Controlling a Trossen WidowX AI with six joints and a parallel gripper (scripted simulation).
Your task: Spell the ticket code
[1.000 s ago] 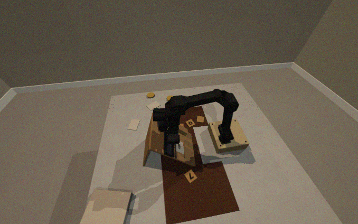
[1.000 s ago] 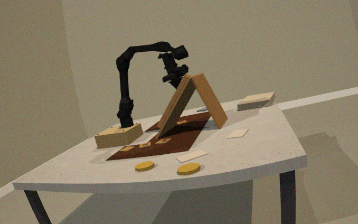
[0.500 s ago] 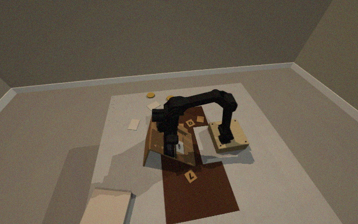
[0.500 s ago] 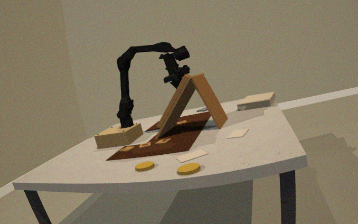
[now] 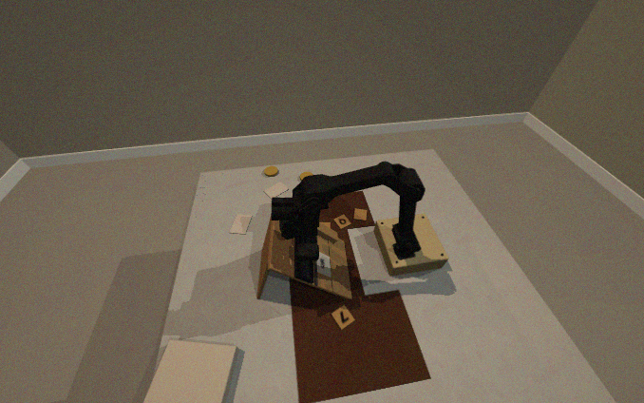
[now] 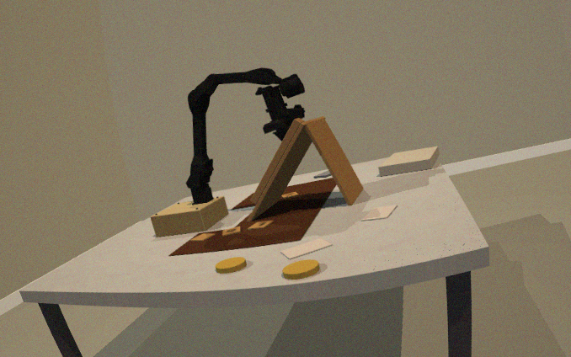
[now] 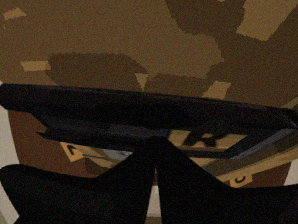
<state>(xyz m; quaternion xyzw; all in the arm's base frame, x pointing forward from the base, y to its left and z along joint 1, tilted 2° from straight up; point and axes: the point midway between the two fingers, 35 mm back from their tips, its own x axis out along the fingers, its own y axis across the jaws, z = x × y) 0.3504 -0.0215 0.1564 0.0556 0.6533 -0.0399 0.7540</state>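
My gripper tip is now 8 cm above the white ticket, 5 cm past it and 3 cm to the right of it. From my gripper tip the other things lie so: flat beige box: 39 cm ahead, 32 cm to the left, 16 cm below; then brown mat: 18 cm below, 16 cm behind.
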